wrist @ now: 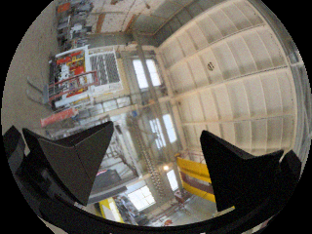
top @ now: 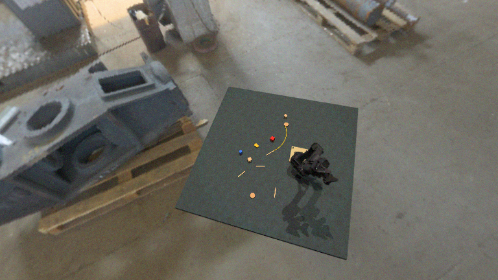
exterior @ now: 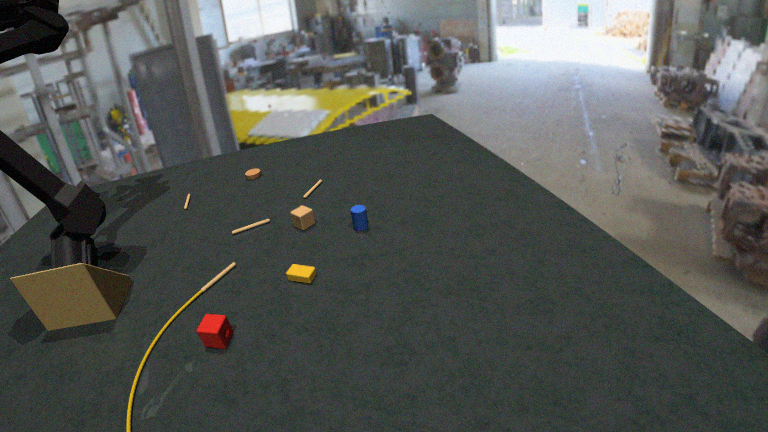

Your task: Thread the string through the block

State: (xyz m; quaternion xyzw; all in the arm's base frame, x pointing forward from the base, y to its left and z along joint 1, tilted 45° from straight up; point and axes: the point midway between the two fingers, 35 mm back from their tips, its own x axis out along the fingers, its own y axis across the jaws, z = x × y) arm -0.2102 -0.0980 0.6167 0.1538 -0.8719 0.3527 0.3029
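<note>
My gripper tip is 59 cm above the red block, 54 cm to the left of it and 40 cm short of it. The rest, counted from my gripper tip: thin wooden stick 61 cm below, 41 cm to the right, 39 cm ahead; tan wooden cube 60 cm below, 57 cm ahead, 31 cm to the right; yellow block 60 cm below, 53 cm ahead, 46 cm to the right.
</note>
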